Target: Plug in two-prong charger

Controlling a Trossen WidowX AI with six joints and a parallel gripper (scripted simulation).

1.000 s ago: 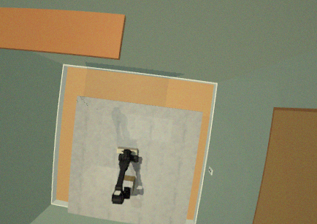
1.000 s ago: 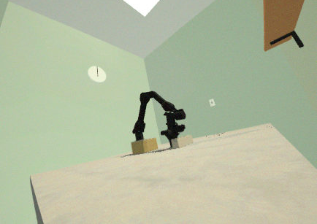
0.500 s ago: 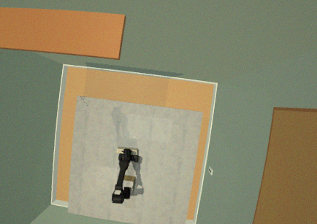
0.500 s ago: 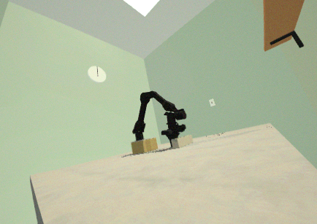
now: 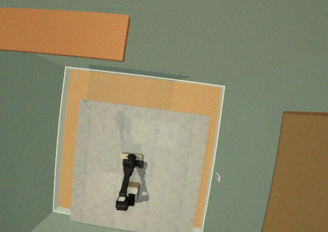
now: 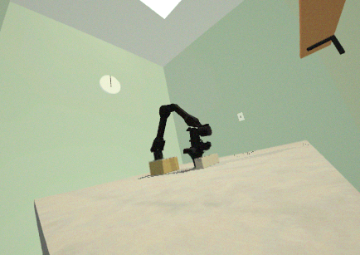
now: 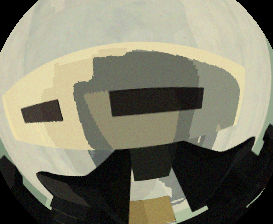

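My gripper tip is 2 cm short of the black two-prong charger and 1 cm below it.
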